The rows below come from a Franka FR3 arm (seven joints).
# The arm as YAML. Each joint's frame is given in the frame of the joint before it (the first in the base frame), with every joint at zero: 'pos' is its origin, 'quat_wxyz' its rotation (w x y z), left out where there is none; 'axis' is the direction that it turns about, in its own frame. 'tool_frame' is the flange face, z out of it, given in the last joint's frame.
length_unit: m
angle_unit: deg
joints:
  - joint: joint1
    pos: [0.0, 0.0, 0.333]
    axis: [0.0, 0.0, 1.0]
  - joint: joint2
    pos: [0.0, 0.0, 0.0]
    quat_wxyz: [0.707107, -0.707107, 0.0, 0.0]
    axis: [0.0, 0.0, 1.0]
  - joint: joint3
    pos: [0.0, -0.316, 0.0]
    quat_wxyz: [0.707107, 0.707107, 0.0, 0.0]
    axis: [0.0, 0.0, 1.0]
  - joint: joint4
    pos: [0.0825, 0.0, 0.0]
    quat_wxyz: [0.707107, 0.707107, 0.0, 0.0]
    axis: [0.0, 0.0, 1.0]
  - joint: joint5
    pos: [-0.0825, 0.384, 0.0]
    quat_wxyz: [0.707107, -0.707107, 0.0, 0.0]
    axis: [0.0, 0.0, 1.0]
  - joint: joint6
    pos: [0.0, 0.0, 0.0]
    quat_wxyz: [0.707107, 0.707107, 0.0, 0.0]
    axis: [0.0, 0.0, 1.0]
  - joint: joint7
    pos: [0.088, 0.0, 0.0]
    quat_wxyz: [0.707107, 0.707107, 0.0, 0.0]
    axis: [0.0, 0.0, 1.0]
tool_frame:
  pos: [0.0, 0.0, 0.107]
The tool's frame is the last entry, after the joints.
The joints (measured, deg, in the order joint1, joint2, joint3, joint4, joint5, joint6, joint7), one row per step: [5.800 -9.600 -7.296 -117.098 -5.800 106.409 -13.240]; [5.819 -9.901 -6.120 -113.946 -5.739 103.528 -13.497]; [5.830 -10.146 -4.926 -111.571 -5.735 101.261 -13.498]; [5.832 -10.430 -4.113 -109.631 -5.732 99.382 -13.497]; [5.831 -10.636 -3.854 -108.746 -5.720 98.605 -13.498]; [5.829 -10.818 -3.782 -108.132 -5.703 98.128 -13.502]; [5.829 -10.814 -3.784 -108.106 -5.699 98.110 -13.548]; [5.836 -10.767 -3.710 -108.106 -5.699 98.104 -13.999]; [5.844 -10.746 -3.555 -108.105 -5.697 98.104 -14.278]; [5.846 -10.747 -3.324 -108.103 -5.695 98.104 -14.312]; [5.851 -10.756 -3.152 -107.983 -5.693 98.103 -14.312]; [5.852 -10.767 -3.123 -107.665 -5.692 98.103 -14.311]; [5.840 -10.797 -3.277 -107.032 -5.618 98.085 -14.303]
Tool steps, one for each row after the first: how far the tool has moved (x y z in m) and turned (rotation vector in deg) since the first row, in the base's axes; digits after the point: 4 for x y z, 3 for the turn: [0.0012 0.0100 0.0249 -0.188 -0.579 1.133]; [0.0008 0.0205 0.0437 -0.414 -0.959 2.098]; [-0.0007 0.0275 0.0597 -0.561 -1.325 2.713]; [-0.0018 0.0296 0.0678 -0.588 -1.645 2.886]; [-0.0027 0.0301 0.0738 -0.576 -1.966 2.906]; [-0.0027 0.0301 0.0739 -0.572 -1.967 2.947]; [-0.0025 0.0309 0.0735 -0.587 -1.879 3.476]; [-0.0024 0.0324 0.0734 -0.612 -1.839 3.915]; [-0.0025 0.0346 0.0734 -0.649 -1.843 4.178]; [-0.0024 0.0363 0.0745 -0.675 -1.974 4.350]; [-0.0021 0.0366 0.0773 -0.675 -2.304 4.373]; [-0.0015 0.0351 0.0828 -0.569 -2.946 4.179]
